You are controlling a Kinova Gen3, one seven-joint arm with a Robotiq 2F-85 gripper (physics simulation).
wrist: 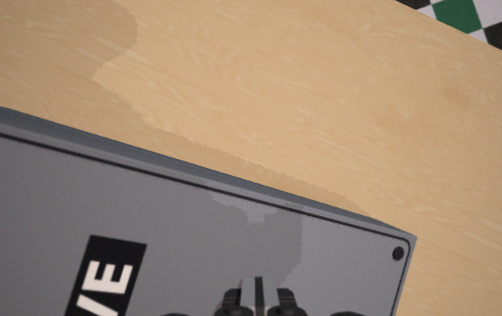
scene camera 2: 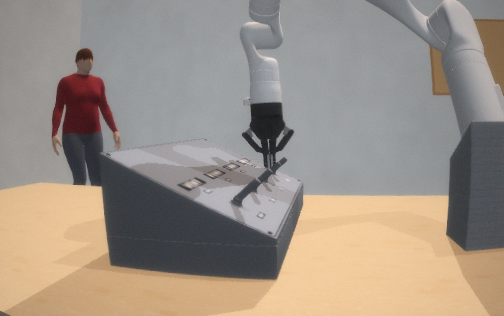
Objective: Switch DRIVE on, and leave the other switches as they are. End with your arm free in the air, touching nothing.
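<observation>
The sloped grey switch panel (scene camera 2: 165,159) (wrist: 175,240) stands on the table. Dark switch levers (scene camera 2: 246,193) overlap in a diagonal row across it in the scene view; their single positions are hard to tell apart. A black label (wrist: 131,248) with the white letters "VE", seemingly the end of DRIVE, shows at the lower left of the wrist view; its switch does not show there. My gripper (scene camera 2: 270,165) (wrist: 258,300) is shut and empty, pointing down at the far end of the lever row, low over the panel. Whether it touches a lever or the panel cannot be told.
Several label plates (scene camera 2: 191,184) lie in a row on the panel, too small to read. The wooden table (scene camera 2: 360,280) (wrist: 300,90) extends around the panel. A grey pedestal (scene camera 2: 480,190) stands at the right under the arm. A person in red (scene camera 2: 84,105) stands behind the table.
</observation>
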